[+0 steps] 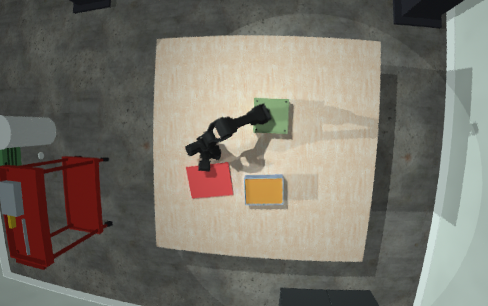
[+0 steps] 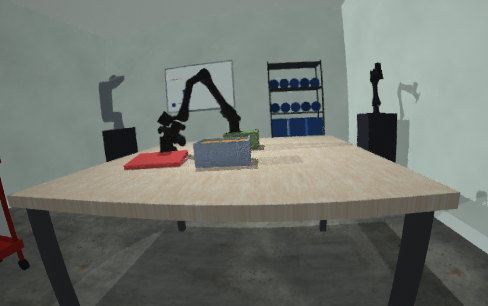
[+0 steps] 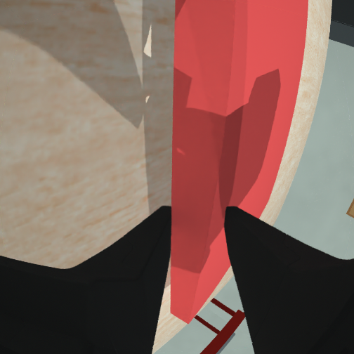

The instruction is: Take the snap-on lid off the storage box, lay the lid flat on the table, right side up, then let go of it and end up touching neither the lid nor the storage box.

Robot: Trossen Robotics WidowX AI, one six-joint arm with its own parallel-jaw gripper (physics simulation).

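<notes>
The red lid (image 1: 212,183) (image 2: 157,160) (image 3: 200,165) is at the left of the storage box, low over the table and nearly level, its smooth top facing up; whether its far edge touches the table is hard to tell. My gripper (image 1: 204,169) (image 2: 169,150) (image 3: 198,215) is shut on the lid's edge on the side towards the arm's base. The storage box (image 1: 285,191) (image 2: 222,154) is blue-grey, upright and open at the top, with orange inside. It stands to the right of the lid, with a gap between them.
The arm's base stands on a green block (image 1: 280,122) (image 2: 250,135) behind the storage box. All stand on the wooden table (image 1: 210,225) (image 2: 280,190). A red cart (image 1: 82,195) stands on the floor beyond the table's left edge.
</notes>
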